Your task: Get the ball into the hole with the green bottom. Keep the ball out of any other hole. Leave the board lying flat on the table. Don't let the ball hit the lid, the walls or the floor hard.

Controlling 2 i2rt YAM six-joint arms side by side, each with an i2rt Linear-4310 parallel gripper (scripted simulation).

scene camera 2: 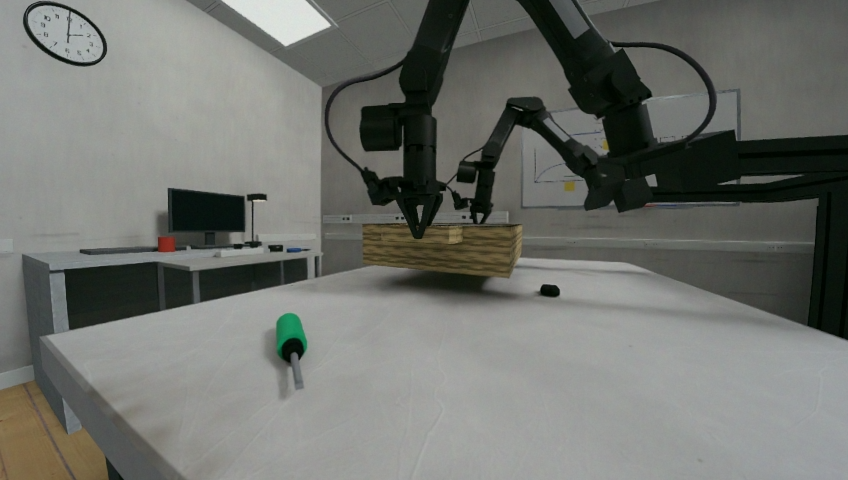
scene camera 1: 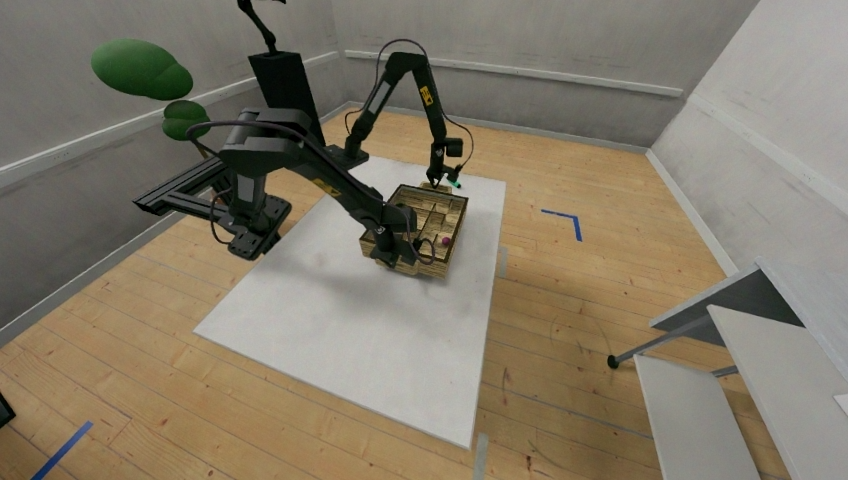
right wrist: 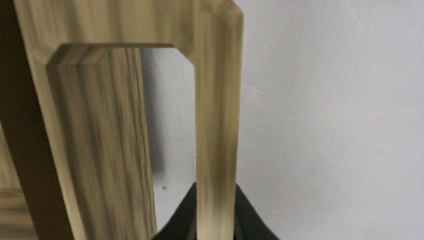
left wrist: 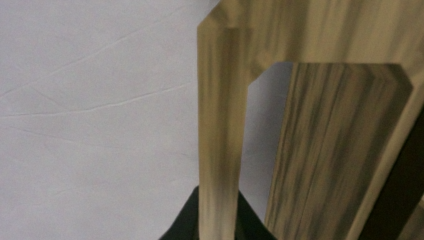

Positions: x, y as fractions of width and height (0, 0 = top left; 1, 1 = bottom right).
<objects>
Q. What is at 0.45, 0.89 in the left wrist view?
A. My left gripper.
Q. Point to a green-handled screwdriver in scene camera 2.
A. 0.34, 0.71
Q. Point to a wooden maze board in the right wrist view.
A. At 0.19, 0.66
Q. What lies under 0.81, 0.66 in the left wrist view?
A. A wooden maze board.
</objects>
